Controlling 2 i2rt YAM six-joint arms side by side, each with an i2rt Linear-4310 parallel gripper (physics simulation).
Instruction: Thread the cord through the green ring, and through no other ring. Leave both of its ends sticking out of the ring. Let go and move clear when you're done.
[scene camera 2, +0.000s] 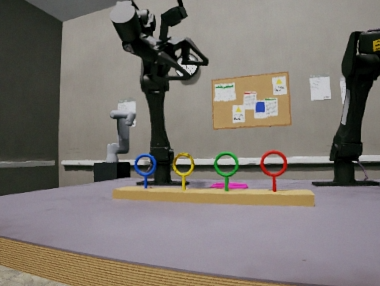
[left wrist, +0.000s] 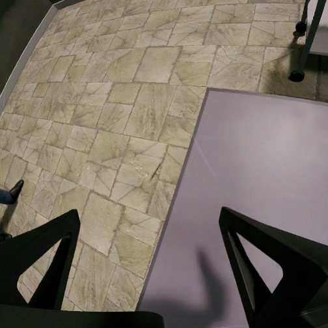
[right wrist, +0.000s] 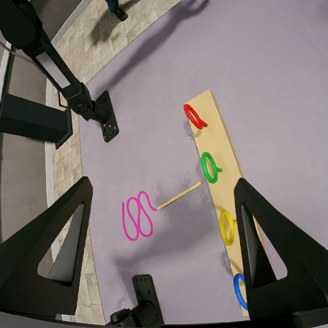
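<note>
The green ring (scene camera 2: 226, 153) (right wrist: 203, 163) stands upright on a post on a wooden base (scene camera 2: 250, 198) (right wrist: 215, 137). The pink cord (scene camera 2: 237, 186) (right wrist: 133, 240) lies in loops on the table, behind the base in the scene view. A straight tan stick-like end (right wrist: 179, 196) joins it and points toward the base near the green ring, outside every ring. My right gripper (scene camera 2: 197, 70) (right wrist: 163, 182) is open, empty and high above the table. My left gripper (left wrist: 150, 216) is open and empty above the table's edge; the rings and cord do not show in its wrist view.
The red ring (scene camera 2: 273, 152) (right wrist: 191, 119) stands on one side of the green ring, the yellow ring (scene camera 2: 183, 154) (right wrist: 221, 227) and blue ring (scene camera 2: 145, 155) (right wrist: 236, 287) on the other. The left arm's base (right wrist: 109, 125) stands on the table (scene camera 2: 190, 235).
</note>
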